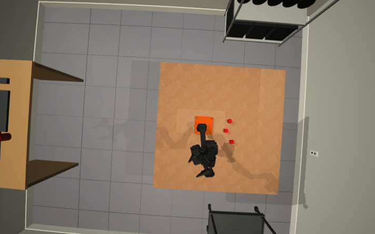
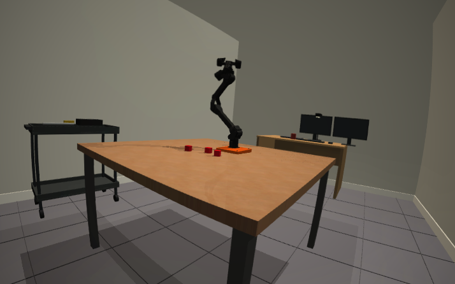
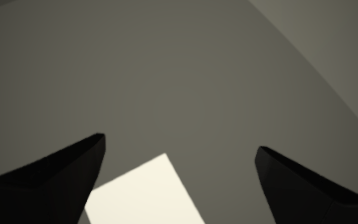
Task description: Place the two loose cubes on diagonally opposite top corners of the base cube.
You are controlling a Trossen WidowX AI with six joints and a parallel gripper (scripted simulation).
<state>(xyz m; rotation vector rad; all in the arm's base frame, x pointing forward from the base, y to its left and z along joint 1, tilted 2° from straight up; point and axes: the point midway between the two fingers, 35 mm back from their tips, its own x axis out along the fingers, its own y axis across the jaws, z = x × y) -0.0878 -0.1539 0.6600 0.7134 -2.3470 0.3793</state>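
Now: gripper tip 420 mm short of the cube, 70 mm to the right of it and 690 mm above it.
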